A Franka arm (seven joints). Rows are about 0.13 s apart.
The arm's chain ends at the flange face. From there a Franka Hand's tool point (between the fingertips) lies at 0.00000 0.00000 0.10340 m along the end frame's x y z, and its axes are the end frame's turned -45 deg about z.
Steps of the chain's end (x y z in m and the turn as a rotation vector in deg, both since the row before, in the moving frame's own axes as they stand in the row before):
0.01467 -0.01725 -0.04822 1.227 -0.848 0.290
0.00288 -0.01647 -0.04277 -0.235 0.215 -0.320
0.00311 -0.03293 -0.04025 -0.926 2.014 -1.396
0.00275 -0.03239 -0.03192 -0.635 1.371 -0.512
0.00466 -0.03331 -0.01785 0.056 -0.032 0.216
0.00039 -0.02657 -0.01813 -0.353 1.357 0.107
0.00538 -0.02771 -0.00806 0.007 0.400 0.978
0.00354 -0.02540 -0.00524 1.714 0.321 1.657
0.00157 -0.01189 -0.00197 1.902 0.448 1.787
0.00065 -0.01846 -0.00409 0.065 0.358 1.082
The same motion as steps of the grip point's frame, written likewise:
0.02306 -0.00447 -0.04826 1.467 0.268 0.290
0.01366 -0.00904 -0.04277 -0.318 -0.014 -0.320
0.02692 -0.01735 -0.04033 -2.079 0.769 -1.396
0.02580 -0.01840 -0.03196 -1.418 0.520 -0.512
0.02688 -0.02037 -0.01785 0.062 0.017 0.216
0.02034 -0.01633 -0.01816 -1.209 0.710 0.107
0.02391 -0.01528 -0.00806 -0.278 0.288 0.978
0.02309 -0.01720 -0.00529 0.985 1.439 1.657
0.01254 -0.00911 -0.00203 1.028 1.662 1.787
0.01405 -0.01221 -0.00409 -0.207 0.299 1.082

